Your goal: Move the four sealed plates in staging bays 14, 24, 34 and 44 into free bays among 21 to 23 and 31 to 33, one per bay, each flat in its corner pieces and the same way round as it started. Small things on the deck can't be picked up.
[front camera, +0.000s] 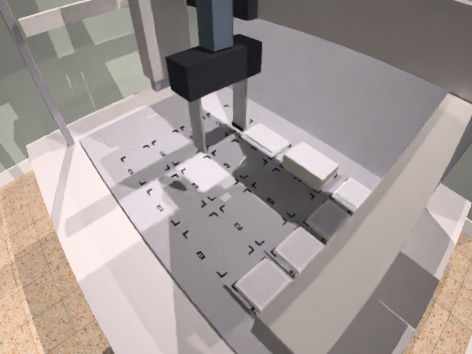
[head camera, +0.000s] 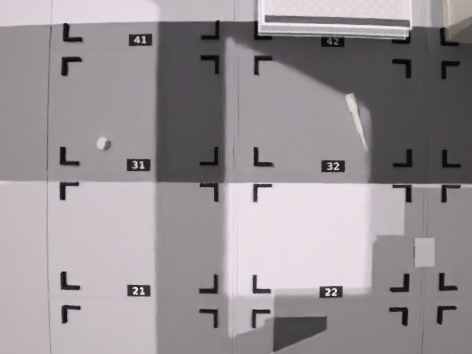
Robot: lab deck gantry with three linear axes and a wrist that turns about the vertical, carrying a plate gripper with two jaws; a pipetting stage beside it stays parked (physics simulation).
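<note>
Four sealed plates stand in a row at the right in the front view: the front one in bay 14, one in bay 24, a shaded one in bay 34 and the rear one in bay 44. A beam partly covers their right side. My gripper is open, with nothing between its two jaws, over the deck's rear left part, away from the four plates. The head view shows no jaws; it shows bay 21, bay 22, bay 31 and bay 32, without plates.
A white plate lies in bay 42. A tall cream box stands right of it. A thin tip lies in bay 32, a small round piece in bay 31, and a small square right of bay 22.
</note>
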